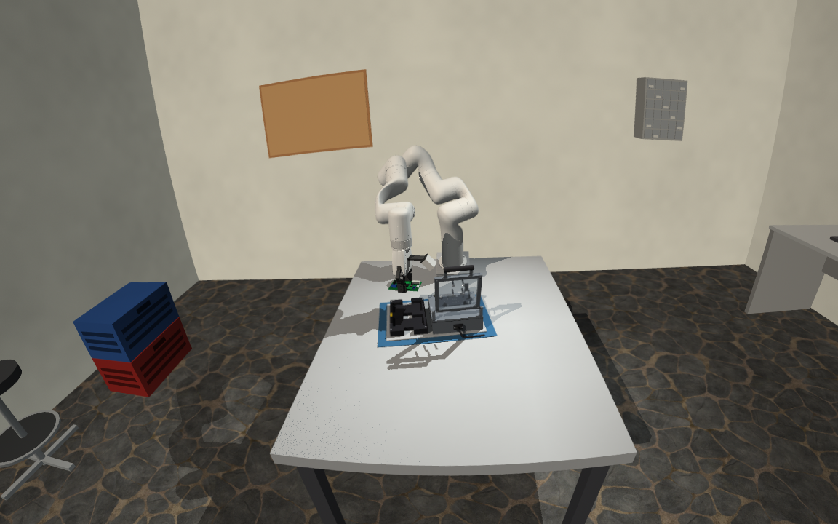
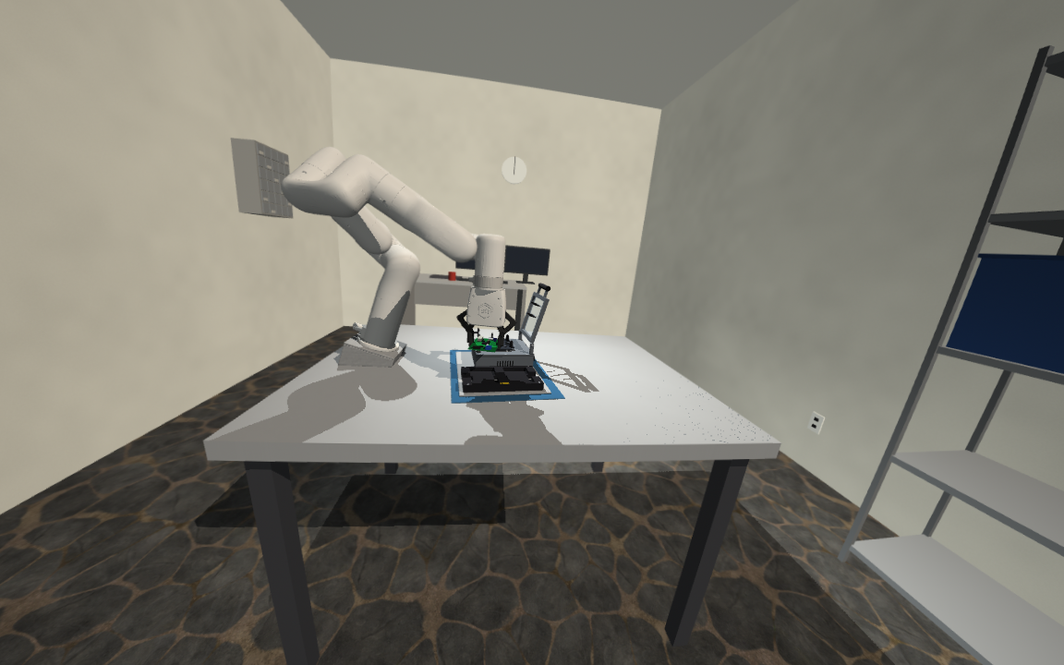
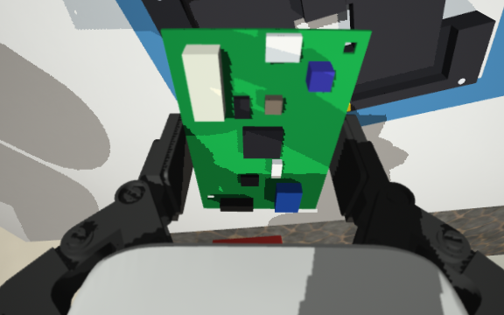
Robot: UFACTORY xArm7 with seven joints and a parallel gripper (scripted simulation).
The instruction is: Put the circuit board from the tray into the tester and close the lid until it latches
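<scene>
My gripper is now right at the green circuit board. Round my hand: lid: 200 mm to the left, 150 mm ahead, 60 mm above; then tester plate: 190 mm to the left, 50 mm below, 30 mm ahead; then black latch hook: 220 mm to the left, 50 mm behind, 40 mm below.
</scene>
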